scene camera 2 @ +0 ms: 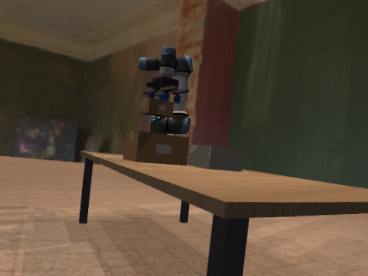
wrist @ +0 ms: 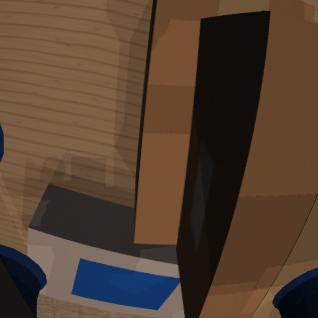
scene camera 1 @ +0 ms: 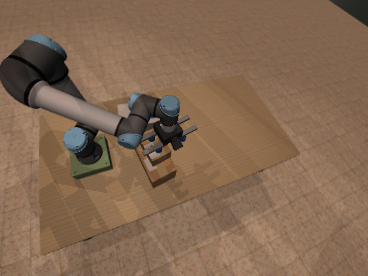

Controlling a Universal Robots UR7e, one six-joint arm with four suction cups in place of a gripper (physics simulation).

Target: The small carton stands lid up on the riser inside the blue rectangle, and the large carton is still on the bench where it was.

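The small brown carton hangs under my suction gripper, against its blue cups, about level and lid up. In the scene camera 2 view a gap shows between it and the large carton, which stands on the bench below. The pale grey riser stands beside the large carton. The blue rectangle shows on its top in the wrist view; the arm hides much of the riser in the scene camera 1 view.
The arm's green base plate is on the bench, left of the cartons in the scene camera 1 view. The forearm reaches over the bench between the base and the gripper. The bench's near edge runs past the large carton.
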